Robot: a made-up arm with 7 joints.
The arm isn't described. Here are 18 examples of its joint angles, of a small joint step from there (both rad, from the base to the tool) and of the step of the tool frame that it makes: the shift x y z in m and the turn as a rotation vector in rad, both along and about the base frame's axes.
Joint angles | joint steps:
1: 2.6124 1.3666 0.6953 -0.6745 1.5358 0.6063 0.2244 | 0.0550 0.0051 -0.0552 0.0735 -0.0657 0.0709 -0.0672
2: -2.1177 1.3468 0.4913 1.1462 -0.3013 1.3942 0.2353 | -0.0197 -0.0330 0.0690 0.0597 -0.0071 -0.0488 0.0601
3: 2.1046 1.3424 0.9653 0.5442 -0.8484 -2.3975 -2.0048 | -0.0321 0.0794 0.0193 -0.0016 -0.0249 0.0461 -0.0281
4: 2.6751 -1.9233 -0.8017 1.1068 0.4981 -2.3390 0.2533 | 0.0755 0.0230 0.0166 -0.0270 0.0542 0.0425 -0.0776
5: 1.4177 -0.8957 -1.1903 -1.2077 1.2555 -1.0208 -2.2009 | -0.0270 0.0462 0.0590 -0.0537 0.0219 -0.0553 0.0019
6: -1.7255 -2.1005 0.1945 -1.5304 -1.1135 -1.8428 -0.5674 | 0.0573 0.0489 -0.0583 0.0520 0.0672 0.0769 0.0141
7: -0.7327 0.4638 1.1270 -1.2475 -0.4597 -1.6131 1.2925 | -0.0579 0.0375 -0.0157 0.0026 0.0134 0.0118 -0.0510
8: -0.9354 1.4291 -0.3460 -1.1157 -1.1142 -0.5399 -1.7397 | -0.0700 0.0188 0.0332 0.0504 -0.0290 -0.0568 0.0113
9: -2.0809 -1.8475 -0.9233 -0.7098 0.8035 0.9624 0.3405 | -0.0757 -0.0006 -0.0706 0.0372 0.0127 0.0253 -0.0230
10: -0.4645 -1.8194 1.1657 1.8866 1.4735 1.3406 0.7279 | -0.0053 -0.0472 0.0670 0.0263 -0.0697 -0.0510 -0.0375
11: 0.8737 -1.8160 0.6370 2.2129 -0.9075 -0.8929 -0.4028 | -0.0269 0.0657 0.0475 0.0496 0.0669 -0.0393 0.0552
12: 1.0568 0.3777 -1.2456 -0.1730 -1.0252 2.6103 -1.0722 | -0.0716 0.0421 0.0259 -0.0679 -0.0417 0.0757 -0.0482
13: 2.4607 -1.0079 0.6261 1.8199 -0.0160 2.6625 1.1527 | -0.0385 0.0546 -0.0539 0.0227 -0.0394 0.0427 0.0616
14: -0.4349 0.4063 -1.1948 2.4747 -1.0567 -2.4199 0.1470 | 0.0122 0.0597 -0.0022 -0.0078 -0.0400 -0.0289 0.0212
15: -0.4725 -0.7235 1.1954 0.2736 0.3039 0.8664 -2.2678 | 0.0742 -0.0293 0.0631 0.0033 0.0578 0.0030 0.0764
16: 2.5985 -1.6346 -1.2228 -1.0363 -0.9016 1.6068 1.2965 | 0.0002 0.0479 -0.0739 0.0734 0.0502 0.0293 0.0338
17: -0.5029 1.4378 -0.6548 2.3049 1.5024 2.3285 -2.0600 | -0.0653 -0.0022 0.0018 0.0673 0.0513 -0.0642 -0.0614
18: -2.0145 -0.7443 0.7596 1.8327 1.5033 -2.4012 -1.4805 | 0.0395 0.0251 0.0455 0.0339 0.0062 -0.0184 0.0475
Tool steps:
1: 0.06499 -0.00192 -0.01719 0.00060 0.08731 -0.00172
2: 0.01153 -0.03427 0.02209 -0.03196 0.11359 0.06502
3: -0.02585 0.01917 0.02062 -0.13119 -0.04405 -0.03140
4: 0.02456 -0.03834 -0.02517 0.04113 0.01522 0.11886
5: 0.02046 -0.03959 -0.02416 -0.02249 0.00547 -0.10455
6: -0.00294 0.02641 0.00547 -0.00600 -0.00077 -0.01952
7: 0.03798 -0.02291 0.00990 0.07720 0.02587 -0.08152
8: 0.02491 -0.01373 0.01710 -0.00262 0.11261 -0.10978
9: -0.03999 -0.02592 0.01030 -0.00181 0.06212 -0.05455
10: 0.00628 0.02965 -0.00257 0.12660 -0.01408 0.00996
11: -0.00036 0.00281 -0.00007 0.02068 0.11715 -0.09976
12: -0.01437 0.01144 0.01307 0.06122 -0.07028 -0.08417
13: -0.00727 0.00887 0.01124 -0.00689 -0.01865 0.03423
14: -0.02366 0.00083 0.00961 -0.00817 0.07830 0.01447
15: -0.03538 0.01683 -0.01390 -0.01273 -0.07682 0.00758
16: -0.00643 -0.00951 0.01027 -0.00664 -0.03368 -0.01627
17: 0.03086 0.02478 0.00282 0.00186 0.08218 -0.11617
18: 0.00560 0.03201 0.00639 0.01696 -0.03979 0.00620
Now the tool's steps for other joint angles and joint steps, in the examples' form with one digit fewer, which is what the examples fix.
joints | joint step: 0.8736 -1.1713 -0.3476 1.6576 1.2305 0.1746 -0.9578 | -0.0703 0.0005 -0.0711 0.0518 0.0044 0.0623 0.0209
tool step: 0.0566 0.0345 0.0166 0.0630 -0.0518 -0.0685
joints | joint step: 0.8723 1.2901 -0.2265 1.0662 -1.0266 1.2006 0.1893 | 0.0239 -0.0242 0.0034 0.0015 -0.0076 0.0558 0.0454
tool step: -0.0091 -0.0011 -0.0077 0.0202 0.0459 0.0549
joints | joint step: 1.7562 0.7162 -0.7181 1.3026 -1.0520 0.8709 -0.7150 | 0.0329 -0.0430 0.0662 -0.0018 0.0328 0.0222 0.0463
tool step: 0.0033 -0.0036 0.0058 0.0143 -0.0139 0.0586
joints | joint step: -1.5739 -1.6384 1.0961 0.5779 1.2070 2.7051 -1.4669 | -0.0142 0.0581 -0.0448 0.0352 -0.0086 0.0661 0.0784
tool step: -0.0094 0.0065 -0.0018 -0.0471 0.0073 0.0472
